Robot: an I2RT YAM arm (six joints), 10 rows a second.
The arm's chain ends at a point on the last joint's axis. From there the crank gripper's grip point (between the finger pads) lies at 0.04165 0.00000 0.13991 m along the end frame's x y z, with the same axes.
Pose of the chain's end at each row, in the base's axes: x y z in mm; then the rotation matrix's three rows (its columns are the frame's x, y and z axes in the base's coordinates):
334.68 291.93 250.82; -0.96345 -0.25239 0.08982; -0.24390 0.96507 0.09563; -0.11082 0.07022 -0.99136
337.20 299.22 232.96; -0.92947 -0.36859 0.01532; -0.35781 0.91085 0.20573; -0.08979 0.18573 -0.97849
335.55 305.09 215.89; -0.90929 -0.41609 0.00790; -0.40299 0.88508 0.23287; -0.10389 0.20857 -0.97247
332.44 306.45 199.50; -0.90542 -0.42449 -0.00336; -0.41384 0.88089 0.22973; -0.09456 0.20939 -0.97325
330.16 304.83 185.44; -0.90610 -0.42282 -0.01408; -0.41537 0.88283 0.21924; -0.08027 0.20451 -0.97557
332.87 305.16 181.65; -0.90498 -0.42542 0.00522; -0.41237 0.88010 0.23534; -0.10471 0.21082 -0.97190
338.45 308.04 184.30; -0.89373 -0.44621 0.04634; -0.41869 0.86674 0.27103; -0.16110 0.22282 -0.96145
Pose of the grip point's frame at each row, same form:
307.12 295.15 107.50; -0.96345 -0.25239 0.08982; -0.24390 0.96507 0.09563; -0.11082 0.07022 -0.99136
300.63 313.10 92.32; -0.92947 -0.36859 0.01532; -0.35781 0.91085 0.20573; -0.08979 0.18573 -0.97849
298.78 320.89 75.50; -0.90929 -0.41609 0.00790; -0.40299 0.88508 0.23287; -0.10389 0.20857 -0.97247
294.26 321.36 59.39; -0.90542 -0.42449 -0.00336; -0.41384 0.88089 0.22973; -0.09456 0.20939 -0.97325
290.45 318.20 45.60; -0.90610 -0.42282 -0.01408; -0.41537 0.88283 0.21924; -0.08027 0.20451 -0.97557
295.91 320.91 41.31; -0.90498 -0.42542 0.00522; -0.41237 0.88010 0.23534; -0.10471 0.21082 -0.97190
307.71 328.52 43.07; -0.89373 -0.44621 0.04634; -0.41869 0.86674 0.27103; -0.16110 0.22282 -0.96145

